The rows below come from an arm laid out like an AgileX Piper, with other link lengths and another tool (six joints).
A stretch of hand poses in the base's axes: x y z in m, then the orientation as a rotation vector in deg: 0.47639 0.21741 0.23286 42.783 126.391 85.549; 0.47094 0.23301 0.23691 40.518 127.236 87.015; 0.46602 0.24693 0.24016 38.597 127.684 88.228; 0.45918 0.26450 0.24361 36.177 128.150 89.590; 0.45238 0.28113 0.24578 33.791 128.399 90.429; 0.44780 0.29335 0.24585 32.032 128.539 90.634; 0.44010 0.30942 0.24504 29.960 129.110 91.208; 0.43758 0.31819 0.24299 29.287 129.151 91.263; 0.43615 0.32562 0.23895 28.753 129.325 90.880; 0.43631 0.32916 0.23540 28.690 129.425 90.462; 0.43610 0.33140 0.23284 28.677 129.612 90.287; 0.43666 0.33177 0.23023 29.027 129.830 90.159; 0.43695 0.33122 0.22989 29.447 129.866 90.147; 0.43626 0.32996 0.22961 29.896 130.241 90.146; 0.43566 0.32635 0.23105 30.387 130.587 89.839
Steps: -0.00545 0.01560 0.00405 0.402 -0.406 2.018; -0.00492 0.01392 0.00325 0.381 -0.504 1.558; -0.00684 0.01757 0.00345 0.398 -0.701 1.856; -0.00680 0.01663 0.00217 0.113 -0.919 1.533; -0.00458 0.01222 0.00007 -0.174 -0.794 0.954; -0.00770 0.01607 -0.00081 -0.084 -0.551 1.486; -0.00252 0.00877 -0.00205 -0.074 -0.309 0.356; -0.00143 0.00743 -0.00404 -0.372 -0.264 0.188; 0.00016 0.00354 -0.00355 -0.306 -0.079 -0.085; -0.00021 0.00224 -0.00256 -0.165 0.074 0.034; 0.00056 0.00037 -0.00261 -0.089 0.297 -0.101; 0.00029 -0.00055 -0.00034 0.044 0.239 -0.183; -0.00069 -0.00126 -0.00028 -0.031 0.493 -0.013; -0.00060 -0.00361 0.00144 -0.216 0.412 -0.166
